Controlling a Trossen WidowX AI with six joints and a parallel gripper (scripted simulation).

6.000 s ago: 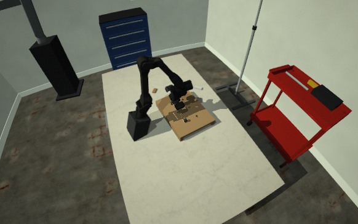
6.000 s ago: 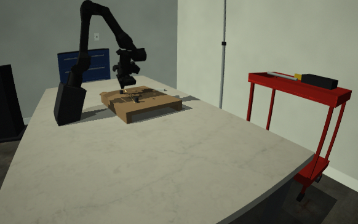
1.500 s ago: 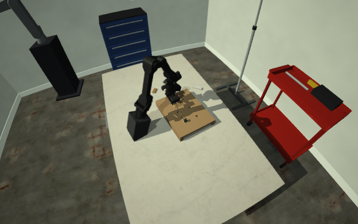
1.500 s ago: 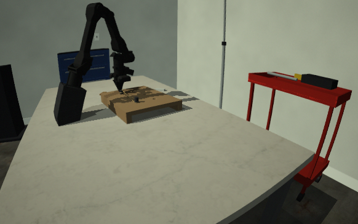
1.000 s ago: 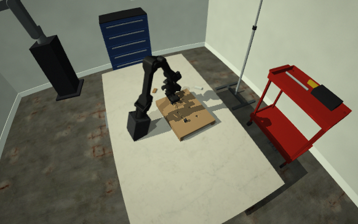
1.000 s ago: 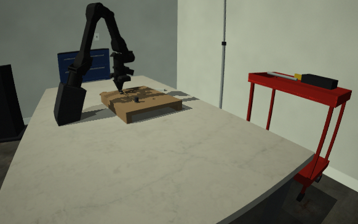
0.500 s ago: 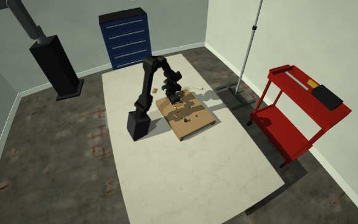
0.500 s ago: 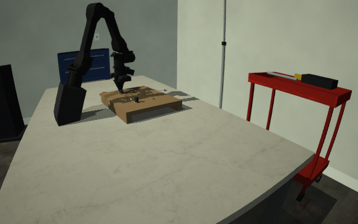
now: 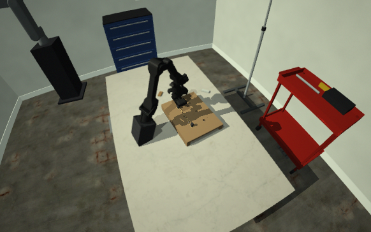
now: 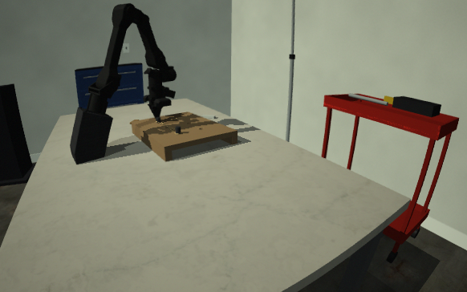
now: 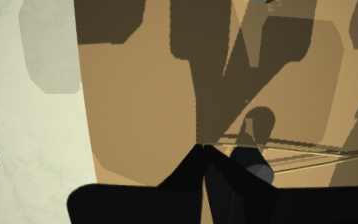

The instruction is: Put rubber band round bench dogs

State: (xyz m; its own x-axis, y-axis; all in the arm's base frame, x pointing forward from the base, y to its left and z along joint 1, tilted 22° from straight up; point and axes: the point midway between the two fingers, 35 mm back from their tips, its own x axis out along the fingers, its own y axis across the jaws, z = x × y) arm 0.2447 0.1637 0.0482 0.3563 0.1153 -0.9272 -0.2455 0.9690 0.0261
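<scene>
My hand is 110 mm to the left of the wooden board, 70 mm short of it and 60 mm above it. Also, from my hand: rubber band: 270 mm ahead, 150 mm to the left, 80 mm below.
</scene>
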